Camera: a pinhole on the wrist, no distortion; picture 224 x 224 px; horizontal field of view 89.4 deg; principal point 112.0 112.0 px. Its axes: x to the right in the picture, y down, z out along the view. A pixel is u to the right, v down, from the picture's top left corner.
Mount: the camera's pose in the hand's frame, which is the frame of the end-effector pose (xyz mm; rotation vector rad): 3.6 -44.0 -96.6 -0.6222 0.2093 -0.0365
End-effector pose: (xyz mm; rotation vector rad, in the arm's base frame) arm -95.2 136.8 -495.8 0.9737 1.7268 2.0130
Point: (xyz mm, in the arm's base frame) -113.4 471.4 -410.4
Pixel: 169.2 58.2
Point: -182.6 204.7 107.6
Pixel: 157.0 206.7
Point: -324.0 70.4 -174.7
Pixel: outside the picture
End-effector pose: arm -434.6 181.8 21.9 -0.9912 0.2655 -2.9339
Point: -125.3 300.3 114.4
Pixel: outside the picture
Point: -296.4 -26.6 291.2
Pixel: 104.0 91.2
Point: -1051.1 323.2 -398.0
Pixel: behind the camera
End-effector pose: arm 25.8 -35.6 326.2 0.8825 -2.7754 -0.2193
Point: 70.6 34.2 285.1
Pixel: 6.8 95.0
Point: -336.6 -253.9 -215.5
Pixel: 149.0 25.7
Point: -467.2 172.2 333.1
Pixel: 150.0 167.3
